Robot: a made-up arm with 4 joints.
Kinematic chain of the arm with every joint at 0, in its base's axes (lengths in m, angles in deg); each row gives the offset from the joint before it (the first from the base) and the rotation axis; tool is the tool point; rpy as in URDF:
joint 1: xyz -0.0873 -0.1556 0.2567 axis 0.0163 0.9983 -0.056
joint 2: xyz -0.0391 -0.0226 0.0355 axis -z
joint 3: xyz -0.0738 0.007 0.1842 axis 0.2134 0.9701 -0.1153
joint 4: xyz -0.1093 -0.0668 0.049 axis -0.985 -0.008 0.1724
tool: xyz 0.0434 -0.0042 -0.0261 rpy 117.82 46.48 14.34
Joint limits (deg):
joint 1: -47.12..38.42
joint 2: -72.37..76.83
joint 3: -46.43..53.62
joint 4: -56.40..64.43
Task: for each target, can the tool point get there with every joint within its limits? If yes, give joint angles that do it. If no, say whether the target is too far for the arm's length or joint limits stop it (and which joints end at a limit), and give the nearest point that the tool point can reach.
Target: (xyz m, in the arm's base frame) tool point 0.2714 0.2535 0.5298
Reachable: no: too far | nearest point -0.0148 -0.0602 0.5290 | short by 0.425 m
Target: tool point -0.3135 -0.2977 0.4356
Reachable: yes | joints -31.10 -34.68 37.05 -22.05
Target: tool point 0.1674 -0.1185 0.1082
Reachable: no: joint limits stop it (at a limit: joint 1, joint 2, joint 3) | nearest point 0.0258 -0.3344 0.4243 | short by 0.408 m
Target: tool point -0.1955 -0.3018 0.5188
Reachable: yes | joints -7.17 -48.34 41.71 -33.15
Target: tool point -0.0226 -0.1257 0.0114
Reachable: no: joint limits stop it (at a limit: joint 1, joint 3) | nearest point -0.3495 -0.1103 0.2711 | short by 0.418 m
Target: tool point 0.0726 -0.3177 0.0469
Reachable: no: joint limits stop it (at a limit: joint 1, joint 2, joint 3) | nearest point 0.0267 -0.3349 0.4244 | short by 0.381 m
